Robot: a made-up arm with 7 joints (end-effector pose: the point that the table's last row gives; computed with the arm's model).
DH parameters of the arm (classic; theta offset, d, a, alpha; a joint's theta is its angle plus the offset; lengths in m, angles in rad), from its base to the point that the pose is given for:
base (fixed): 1.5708 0.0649 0 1.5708
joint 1: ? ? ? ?
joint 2: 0 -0.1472 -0.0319 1.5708
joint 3: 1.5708 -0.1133 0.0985 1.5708
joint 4: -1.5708 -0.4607 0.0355 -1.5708
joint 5: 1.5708 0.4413 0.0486 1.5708
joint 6: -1.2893 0 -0.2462 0
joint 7: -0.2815 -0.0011 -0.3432 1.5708
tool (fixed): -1.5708 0.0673 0 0
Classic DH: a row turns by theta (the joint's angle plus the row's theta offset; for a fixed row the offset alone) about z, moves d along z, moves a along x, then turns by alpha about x.
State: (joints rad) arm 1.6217 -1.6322 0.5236 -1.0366 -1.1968 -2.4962 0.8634
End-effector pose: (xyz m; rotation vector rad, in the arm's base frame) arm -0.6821 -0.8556 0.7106 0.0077 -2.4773 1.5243
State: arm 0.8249 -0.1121 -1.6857 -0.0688 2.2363 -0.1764 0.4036
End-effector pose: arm -0.4099 -1.0791 0.7106 -0.5284 -2.1820 0.7398
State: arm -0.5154 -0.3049 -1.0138 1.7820 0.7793 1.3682 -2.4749
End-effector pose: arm 0.1509 -0.4247 -0.1533 0.6267 1.6437 0.7914
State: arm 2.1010 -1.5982 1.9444 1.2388 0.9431 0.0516 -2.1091
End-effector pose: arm -0.1170 -0.0354 0.9396 -0.5834 0.6478 1.2149
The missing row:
joint 1: 1.5708 -0.2238 0.0882 -1.5708
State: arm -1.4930 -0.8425 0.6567 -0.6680 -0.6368 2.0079 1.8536
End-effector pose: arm -0.7860 -0.0487 -0.3770 1.2778 -1.4422 -1.2679
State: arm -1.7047 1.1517 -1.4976 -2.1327 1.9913 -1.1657 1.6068
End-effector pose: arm -0.1697 -0.8262 0.4495 -0.5525 1.1936 0.3362
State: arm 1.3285 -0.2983 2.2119 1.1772 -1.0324 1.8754 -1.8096
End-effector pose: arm 0.3070 0.1757 0.5622 2.4504 -1.2901 0.8141
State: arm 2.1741 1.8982 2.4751 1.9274 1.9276 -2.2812 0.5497
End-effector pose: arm -0.6958 0.1090 -0.0112 2.6136 -0.0704 -0.7596
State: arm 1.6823 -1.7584 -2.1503 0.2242 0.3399 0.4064 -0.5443
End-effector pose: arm 0.8035 0.0863 0.5266 -0.0156 -0.6643 2.0146
